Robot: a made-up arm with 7 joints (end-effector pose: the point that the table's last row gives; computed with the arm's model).
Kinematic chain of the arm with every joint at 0, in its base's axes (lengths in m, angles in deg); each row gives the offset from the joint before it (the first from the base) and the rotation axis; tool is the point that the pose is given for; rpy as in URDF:
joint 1: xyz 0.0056 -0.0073 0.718 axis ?
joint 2: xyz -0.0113 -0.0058 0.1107 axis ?
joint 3: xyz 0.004 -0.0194 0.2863 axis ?
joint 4: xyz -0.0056 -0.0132 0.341 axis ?
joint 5: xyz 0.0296 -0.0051 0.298 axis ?
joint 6: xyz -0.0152 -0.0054 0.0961 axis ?
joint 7: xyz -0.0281 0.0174 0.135 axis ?
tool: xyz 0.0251 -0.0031 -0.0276 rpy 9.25 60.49 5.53
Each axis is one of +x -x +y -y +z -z.
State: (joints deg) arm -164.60 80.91 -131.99 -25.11 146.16 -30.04 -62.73
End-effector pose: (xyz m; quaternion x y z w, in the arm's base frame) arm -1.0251 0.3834 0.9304 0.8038 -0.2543 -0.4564 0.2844
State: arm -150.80 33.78 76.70 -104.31 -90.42 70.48 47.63
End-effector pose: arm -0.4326 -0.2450 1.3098 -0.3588 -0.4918 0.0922 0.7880
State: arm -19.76 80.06 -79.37 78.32 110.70 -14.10 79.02
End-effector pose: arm 0.4835 0.6530 0.9027 -0.5048 0.1872 -0.3604 0.7617
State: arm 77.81 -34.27 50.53 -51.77 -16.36 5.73 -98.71
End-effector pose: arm 0.1384 0.7794 1.4558 -0.3583 0.4935 -0.4558 0.6483
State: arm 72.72 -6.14 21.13 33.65 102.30 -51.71 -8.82
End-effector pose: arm 0.0054 -0.2126 1.8303 -0.0972 -0.2525 0.9586 0.0888
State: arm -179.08 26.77 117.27 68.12 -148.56 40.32 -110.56
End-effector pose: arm -0.1397 0.4056 1.6711 -0.0293 0.1548 -0.3533 0.9222
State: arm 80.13 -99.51 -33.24 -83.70 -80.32 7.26 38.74
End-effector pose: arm -0.4271 0.5787 0.3181 -0.8574 -0.3396 -0.2329 0.3086
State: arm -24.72 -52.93 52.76 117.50 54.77 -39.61 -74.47
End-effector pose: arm -0.0049 -0.3411 1.3276 0.0170 0.7247 0.3915 0.5668
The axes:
joint 1: -z
joint 2: +y
joint 3: -z
joint 4: +y
joint 5: -z
joint 6: +y
joint 7: -z

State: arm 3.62 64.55 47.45 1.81 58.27 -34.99 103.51
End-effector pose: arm 0.9931 -0.0294 1.2657 -0.0638 -0.3776 -0.9122 0.1455
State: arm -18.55 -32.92 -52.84 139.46 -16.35 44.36 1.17
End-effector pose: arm -0.0549 0.1506 1.0865 0.4245 -0.8251 0.2922 0.2317
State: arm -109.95 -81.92 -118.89 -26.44 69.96 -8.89 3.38
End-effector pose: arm 0.5730 -0.9436 1.0690 0.0232 -0.2932 0.9382 0.1821
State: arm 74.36 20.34 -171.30 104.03 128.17 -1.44 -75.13
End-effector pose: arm -0.0173 0.2817 1.3866 -0.6806 0.5126 -0.0750 0.5180
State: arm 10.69 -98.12 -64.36 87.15 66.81 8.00 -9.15
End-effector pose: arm -0.5550 0.5239 0.9683 -0.0615 0.1231 -0.6455 0.7513
